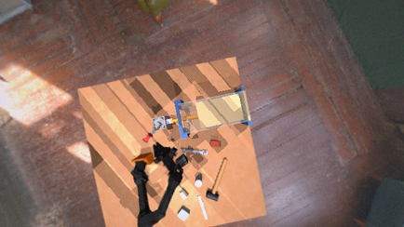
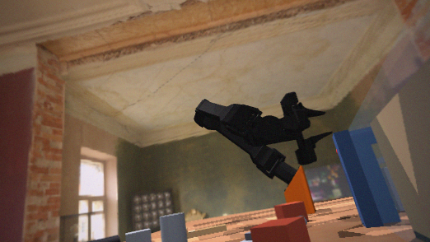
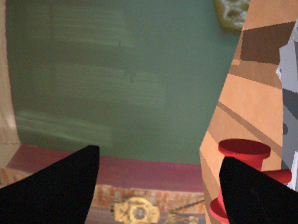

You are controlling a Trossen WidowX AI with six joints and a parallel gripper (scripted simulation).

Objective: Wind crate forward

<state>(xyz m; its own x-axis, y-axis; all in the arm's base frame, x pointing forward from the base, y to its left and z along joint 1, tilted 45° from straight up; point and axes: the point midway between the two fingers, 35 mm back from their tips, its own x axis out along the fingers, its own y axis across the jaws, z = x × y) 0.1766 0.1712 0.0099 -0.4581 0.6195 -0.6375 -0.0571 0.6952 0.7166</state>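
Right now the winch handle is 40 mm behind my gripper tip, 60 mm to the left of it and 110 mm below it. Round my gripper tip: grey hand winch (20 mm behind, 110 mm to the left, 190 mm below); then red knob (70 mm behind, 30 mm to the left, 80 mm below); then clear-panelled guard cubby (400 mm ahead, 140 mm to the left, 110 mm below).
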